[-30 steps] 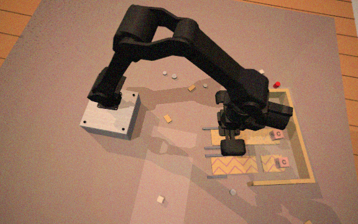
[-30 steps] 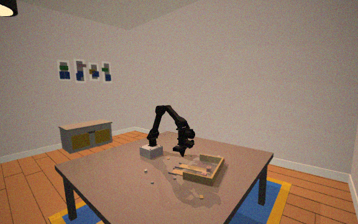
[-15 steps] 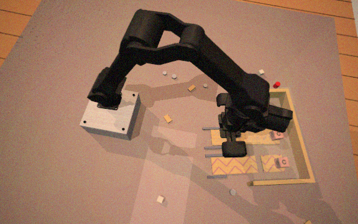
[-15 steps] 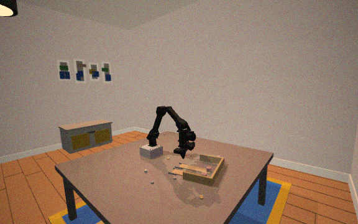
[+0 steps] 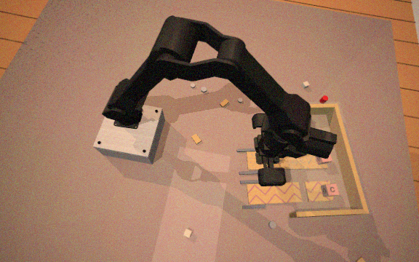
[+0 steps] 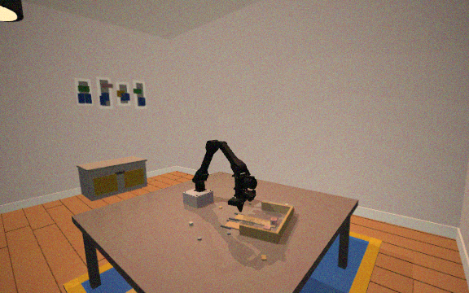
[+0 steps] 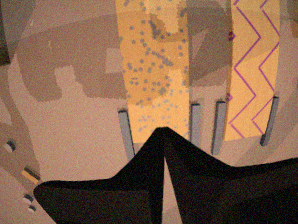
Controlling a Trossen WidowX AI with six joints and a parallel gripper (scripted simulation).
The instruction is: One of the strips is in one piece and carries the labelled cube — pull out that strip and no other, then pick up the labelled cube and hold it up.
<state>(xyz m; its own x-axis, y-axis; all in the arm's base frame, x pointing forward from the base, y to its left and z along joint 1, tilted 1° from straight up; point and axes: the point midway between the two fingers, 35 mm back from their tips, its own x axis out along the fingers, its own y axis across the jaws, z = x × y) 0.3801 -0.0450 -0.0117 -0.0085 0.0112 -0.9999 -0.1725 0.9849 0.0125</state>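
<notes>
The dotted strip is 9 cm ahead of my gripper tip, 2 cm to the left of it and 3 cm below it. Also, from my gripper tip: red cylinder 21 cm ahead, 24 cm to the left, 3 cm below.
</notes>
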